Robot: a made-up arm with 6 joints.
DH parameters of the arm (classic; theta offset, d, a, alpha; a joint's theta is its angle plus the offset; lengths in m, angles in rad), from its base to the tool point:
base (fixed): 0 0.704 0.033 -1.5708
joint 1: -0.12 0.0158 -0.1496 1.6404
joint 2: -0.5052 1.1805 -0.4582 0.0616
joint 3: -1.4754 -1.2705 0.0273 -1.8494
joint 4: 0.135 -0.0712 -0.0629 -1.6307
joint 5: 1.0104 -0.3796 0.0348 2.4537
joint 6: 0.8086 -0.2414 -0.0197 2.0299
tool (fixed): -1.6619 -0.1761 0 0
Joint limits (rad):
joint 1: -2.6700..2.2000
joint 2: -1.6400..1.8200
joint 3: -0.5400..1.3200
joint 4: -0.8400..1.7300
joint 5: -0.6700..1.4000
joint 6: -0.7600..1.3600
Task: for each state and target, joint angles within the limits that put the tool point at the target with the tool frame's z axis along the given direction. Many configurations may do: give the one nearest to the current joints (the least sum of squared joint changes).
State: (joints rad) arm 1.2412 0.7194 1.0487 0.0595 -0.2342 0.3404
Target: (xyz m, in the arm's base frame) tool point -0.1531 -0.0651 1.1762 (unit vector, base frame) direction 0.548 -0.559 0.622
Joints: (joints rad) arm 1.1744 0.8944 1.1434 0.7142 0.1941 -0.3940
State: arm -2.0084 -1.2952 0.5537 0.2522 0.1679 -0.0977
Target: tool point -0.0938 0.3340 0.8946 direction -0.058 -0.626 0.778
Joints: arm -1.6603 -1.6400 -0.0562 -0.4197 0.9361 -0.5830
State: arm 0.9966 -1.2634 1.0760 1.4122 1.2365 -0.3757
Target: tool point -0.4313 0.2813 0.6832 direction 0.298 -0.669 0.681
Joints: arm 0.2568 -0.4577 0.4151 1.7159 1.1602 -0.4129
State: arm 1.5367 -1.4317 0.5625 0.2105 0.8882 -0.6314
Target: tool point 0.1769 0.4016 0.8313 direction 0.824 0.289 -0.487
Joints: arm 2.1072 -1.0678 0.4876 0.7830 0.2975 -0.5584
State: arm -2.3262 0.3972 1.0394 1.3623 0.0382 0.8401
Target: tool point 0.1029 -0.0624 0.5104 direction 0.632 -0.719 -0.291
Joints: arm -2.1771 0.8412 1.3200 1.7300 -0.1561 1.3351
